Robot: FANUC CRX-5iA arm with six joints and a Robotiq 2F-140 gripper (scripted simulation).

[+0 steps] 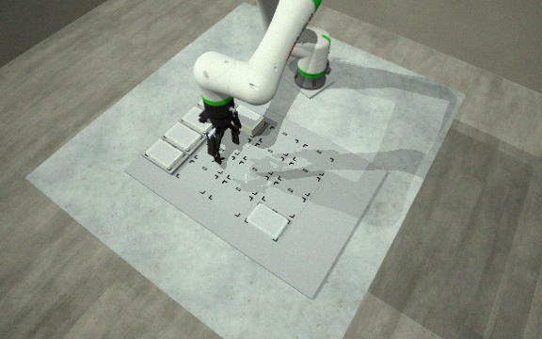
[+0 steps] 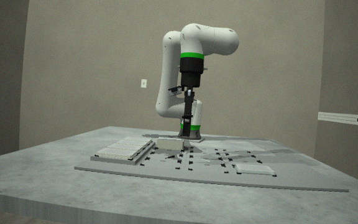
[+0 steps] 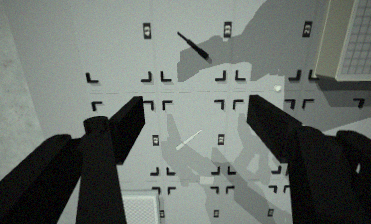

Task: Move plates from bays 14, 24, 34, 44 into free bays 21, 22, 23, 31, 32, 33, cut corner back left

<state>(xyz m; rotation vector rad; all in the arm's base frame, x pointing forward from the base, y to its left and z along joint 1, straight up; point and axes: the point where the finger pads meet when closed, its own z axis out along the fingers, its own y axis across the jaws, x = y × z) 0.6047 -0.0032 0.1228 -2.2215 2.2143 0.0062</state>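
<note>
My hand is 6 cm to the left of the thin black stick and 12 cm above it. Round my hand: sealed deep-well block 22 cm behind, 8 cm to the right, 10 cm below; then plate 10 cm ahead, 25 cm to the left, 12 cm below; then white tip 1 cm ahead, 8 cm to the left, 12 cm below.
</note>
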